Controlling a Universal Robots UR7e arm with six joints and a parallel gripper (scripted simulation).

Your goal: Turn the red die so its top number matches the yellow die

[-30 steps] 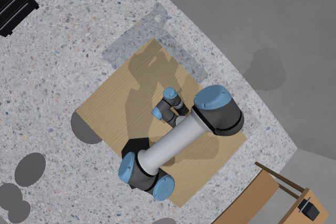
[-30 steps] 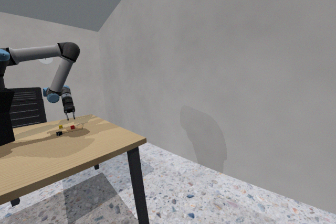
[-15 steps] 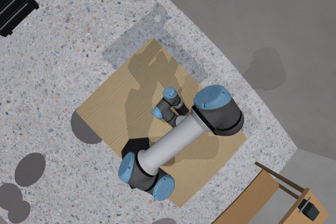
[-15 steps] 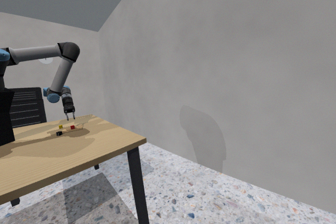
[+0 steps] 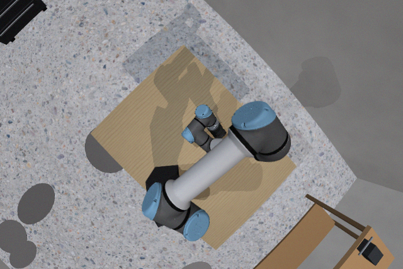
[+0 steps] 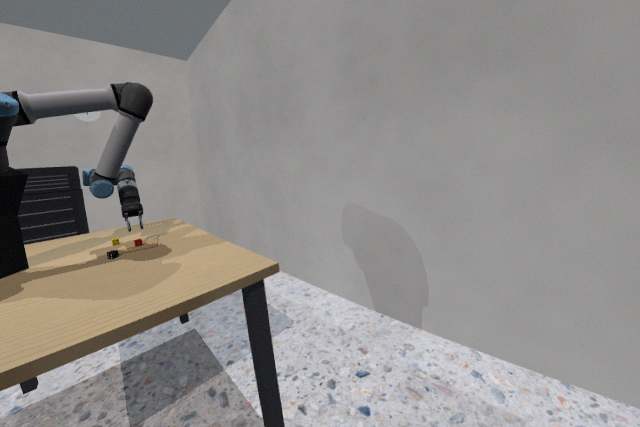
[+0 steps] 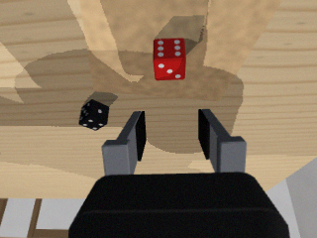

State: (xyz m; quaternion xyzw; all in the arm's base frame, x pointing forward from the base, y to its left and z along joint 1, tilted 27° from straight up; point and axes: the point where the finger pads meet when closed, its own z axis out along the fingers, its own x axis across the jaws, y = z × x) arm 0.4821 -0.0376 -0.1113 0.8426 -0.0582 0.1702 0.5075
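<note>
The red die lies 10 mm to the right of my hand and 70 mm below it. Round my hand: black die (90 mm behind, 100 mm to the right, 80 mm below); then tan mat (10 mm to the right, 90 mm below); then yellow die (70 mm behind, 140 mm to the left, 80 mm below).
</note>
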